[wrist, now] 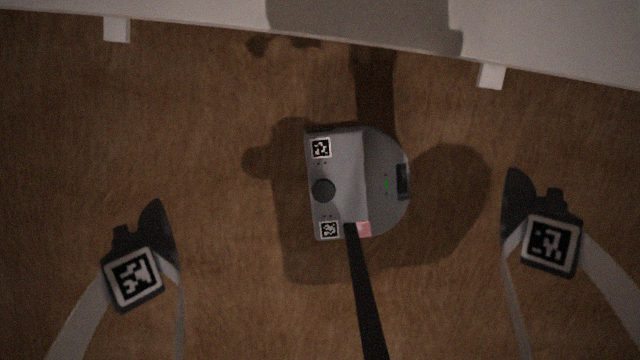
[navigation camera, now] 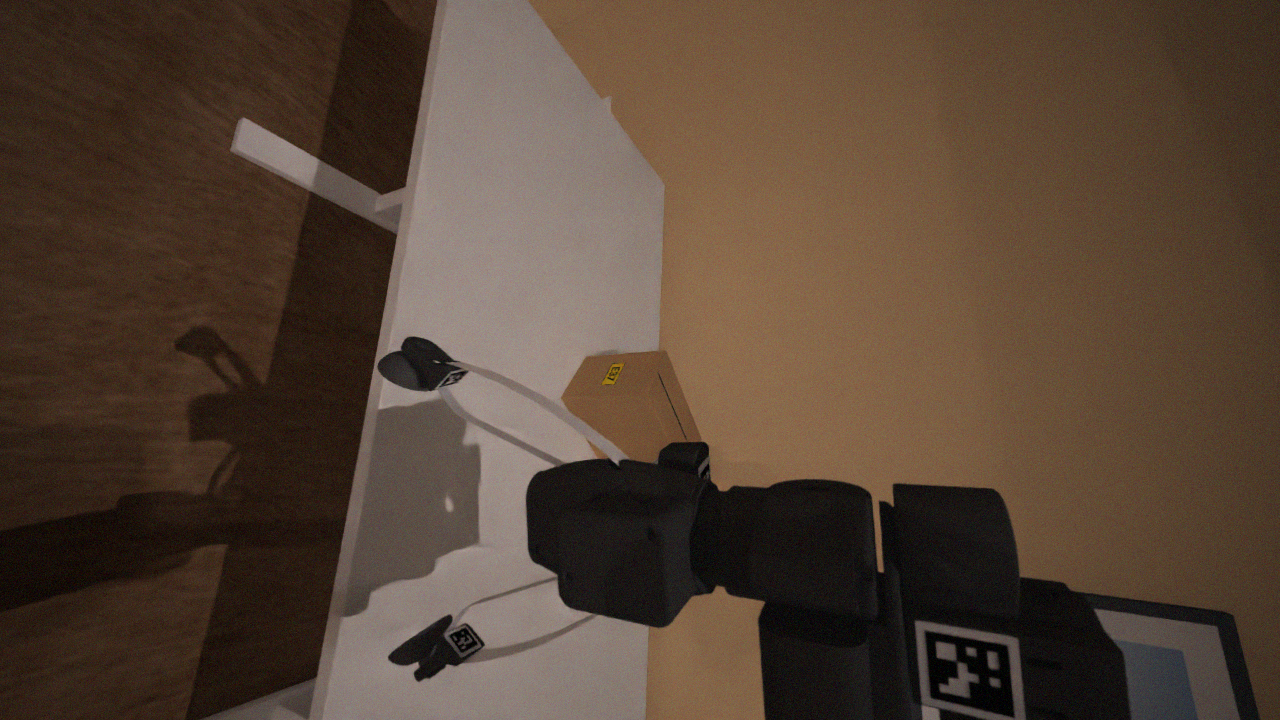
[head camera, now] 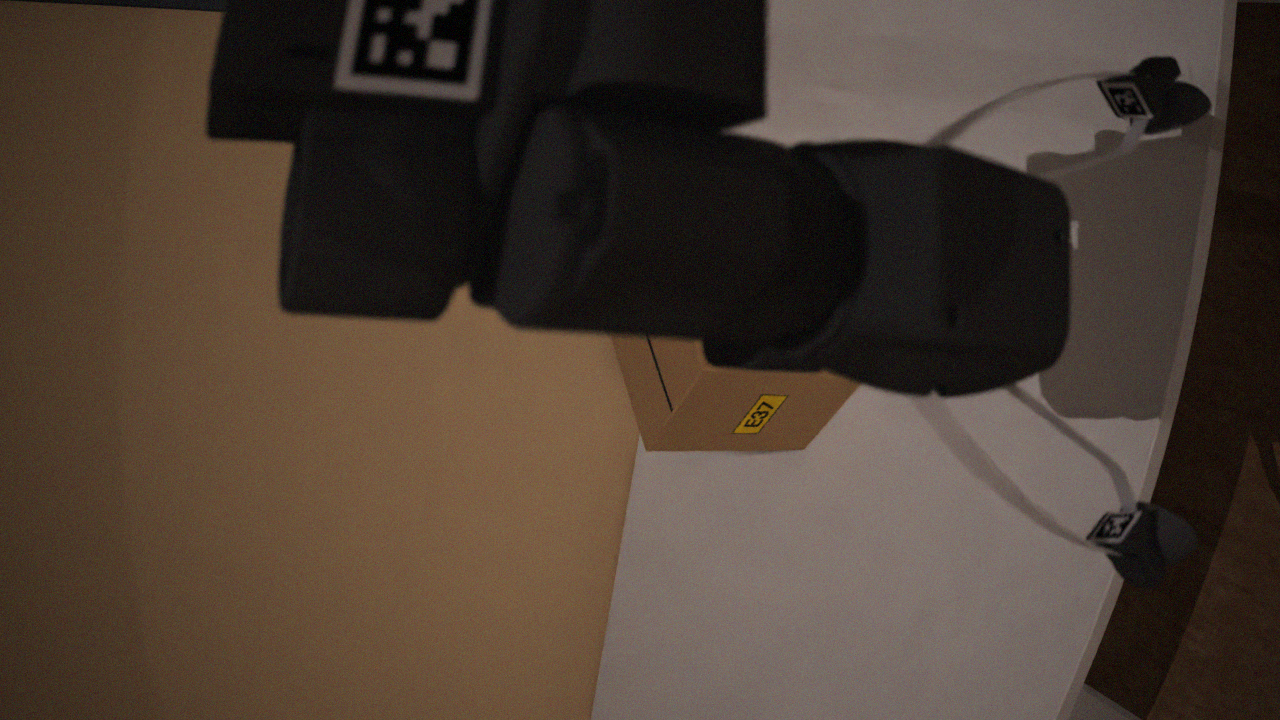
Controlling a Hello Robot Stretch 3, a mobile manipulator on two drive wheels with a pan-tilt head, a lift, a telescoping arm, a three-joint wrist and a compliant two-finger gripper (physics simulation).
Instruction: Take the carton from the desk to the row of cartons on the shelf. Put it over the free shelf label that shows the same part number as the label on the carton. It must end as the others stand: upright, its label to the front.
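Places are measured from the robot's base along level axes (x ahead, y left, z up), in millimetres.
Pixels of known places: gripper, between the fingertips: (navigation camera: 399, 501) (head camera: 1191, 321).
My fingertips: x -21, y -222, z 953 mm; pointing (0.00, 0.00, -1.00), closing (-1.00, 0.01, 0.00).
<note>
Ahead of a thing's pixels: the offset from my fingertips to its middle. Level surfaces: height alone.
The brown carton {dx -20, dy -615, dz -142 mm} (head camera: 698, 425) (navigation camera: 626, 407) rests on the white desk {dz -232 mm} (head camera: 805, 582) (navigation camera: 537, 223) (wrist: 550, 30), close to the wall. Its yellow label {dx +75, dy -534, dz -142 mm} (head camera: 760, 414) (navigation camera: 613, 373) reads E37. A dark seam line runs along one face. The wrist and gripper body hide part of the carton in the head and navigation views. My gripper (head camera: 1163, 317) (navigation camera: 418, 506) (wrist: 334, 211) is open wide, with nothing between the fingertips. Its fingers point away from the wall and its tips are near the desk's front edge, apart from the carton. The shelf and its row of cartons do not show.
The robot's base (wrist: 340, 175) and dark mast (wrist: 364, 295) show on the brown floor (wrist: 200, 125), beyond the desk edge. The tan wall (head camera: 313, 492) (navigation camera: 895, 223) rises behind the desk. A desk leg (navigation camera: 304, 165) and a dark-framed picture (navigation camera: 1239, 644) also show.
</note>
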